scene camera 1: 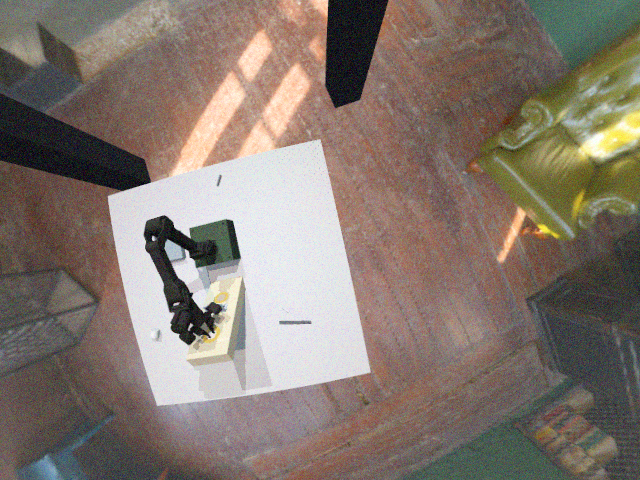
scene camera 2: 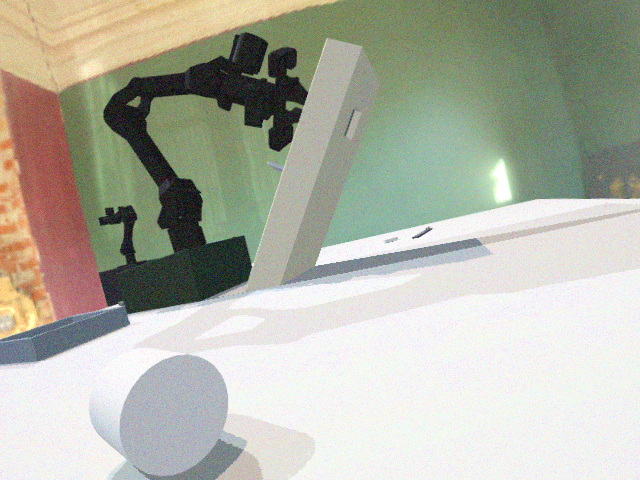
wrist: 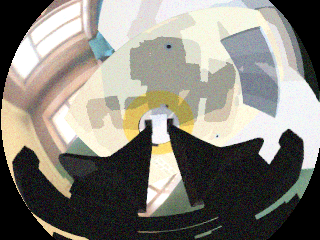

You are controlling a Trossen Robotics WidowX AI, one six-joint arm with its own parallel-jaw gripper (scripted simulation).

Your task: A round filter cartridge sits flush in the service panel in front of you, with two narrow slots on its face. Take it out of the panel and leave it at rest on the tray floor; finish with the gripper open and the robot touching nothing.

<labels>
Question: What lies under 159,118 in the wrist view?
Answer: A round cartridge.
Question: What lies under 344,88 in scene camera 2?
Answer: A cream service panel.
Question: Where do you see a cream service panel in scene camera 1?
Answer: At 202,351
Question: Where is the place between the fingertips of the gripper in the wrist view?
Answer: At 160,129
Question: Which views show the gripper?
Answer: Scene camera 1, scene camera 2 and the wrist view: all of them.
</labels>
